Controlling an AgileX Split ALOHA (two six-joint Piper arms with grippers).
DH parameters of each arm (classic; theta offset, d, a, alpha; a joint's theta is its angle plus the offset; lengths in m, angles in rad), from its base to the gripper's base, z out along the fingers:
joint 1: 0 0.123 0 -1.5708
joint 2: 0.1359 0 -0.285 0
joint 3: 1.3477 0 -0.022 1.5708
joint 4: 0 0.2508 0 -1.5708
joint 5: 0 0 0.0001 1.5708
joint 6: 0 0.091 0 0
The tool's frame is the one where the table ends.
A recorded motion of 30 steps. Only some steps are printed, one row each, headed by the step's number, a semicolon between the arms.
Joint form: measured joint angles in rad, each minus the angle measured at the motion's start. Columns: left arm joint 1, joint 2, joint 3, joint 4, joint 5, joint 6; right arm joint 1, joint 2, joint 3, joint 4, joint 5, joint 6.
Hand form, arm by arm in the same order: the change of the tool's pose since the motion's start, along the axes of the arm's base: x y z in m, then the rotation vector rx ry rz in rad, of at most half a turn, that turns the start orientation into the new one. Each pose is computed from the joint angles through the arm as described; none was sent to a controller.
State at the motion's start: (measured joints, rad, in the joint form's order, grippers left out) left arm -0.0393 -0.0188 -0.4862 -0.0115 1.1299 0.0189; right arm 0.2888 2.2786 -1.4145 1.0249 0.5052 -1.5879
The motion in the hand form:
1: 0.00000 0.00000 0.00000 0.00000 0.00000 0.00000; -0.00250 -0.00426 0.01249 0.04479 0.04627 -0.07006
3: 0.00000 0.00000 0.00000 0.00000 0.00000 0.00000; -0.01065 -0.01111 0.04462 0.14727 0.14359 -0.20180
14: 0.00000 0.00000 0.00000 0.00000 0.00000 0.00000; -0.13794 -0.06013 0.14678 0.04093 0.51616 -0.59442
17: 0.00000 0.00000 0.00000 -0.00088 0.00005 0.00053; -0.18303 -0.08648 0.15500 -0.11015 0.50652 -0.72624
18: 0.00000 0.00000 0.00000 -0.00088 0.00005 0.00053; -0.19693 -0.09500 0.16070 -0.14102 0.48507 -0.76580
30: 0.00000 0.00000 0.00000 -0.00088 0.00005 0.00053; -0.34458 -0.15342 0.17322 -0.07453 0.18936 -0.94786
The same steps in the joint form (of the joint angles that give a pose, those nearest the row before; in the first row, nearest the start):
1: 0.0000 0.0000 0.0000 0.0000 0.0000 0.0000; -0.0112 -0.0370 0.0171 0.0000 0.0239 0.0933
3: 0.0000 0.0000 0.0000 0.0000 0.0000 0.0000; -0.0309 -0.1294 0.0525 0.0000 0.0872 0.2915
14: 0.0000 0.0000 0.0000 0.0000 0.0000 0.0000; -0.0481 -0.6933 0.3960 -0.5293 0.3863 1.2541
17: 0.0000 0.0000 0.0000 0.0000 0.0000 -0.0010; -0.0481 -0.8679 0.5246 -0.7688 0.4517 1.4863
18: 0.0000 0.0000 0.0000 0.0000 0.0000 -0.0010; -0.0506 -0.9325 0.5576 -0.8323 0.4753 1.5451
30: 0.0000 0.0000 0.0000 0.0000 0.0000 -0.0010; -0.1665 -1.7055 0.9116 -1.0105 0.6185 1.6434

